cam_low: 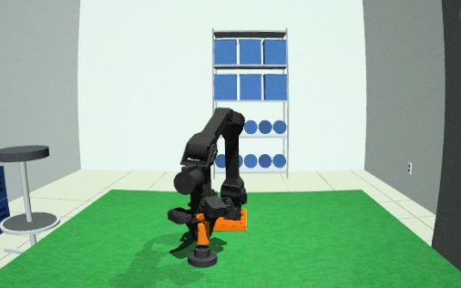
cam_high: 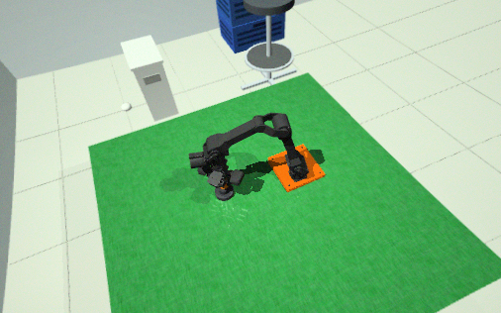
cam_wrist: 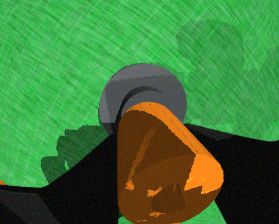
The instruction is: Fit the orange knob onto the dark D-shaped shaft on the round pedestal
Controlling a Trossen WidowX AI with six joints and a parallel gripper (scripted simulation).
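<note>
Now: gripper tip 20 mm below the orange knob. Also, from my gripper tip: dark round pedestal (40 mm below).
</note>
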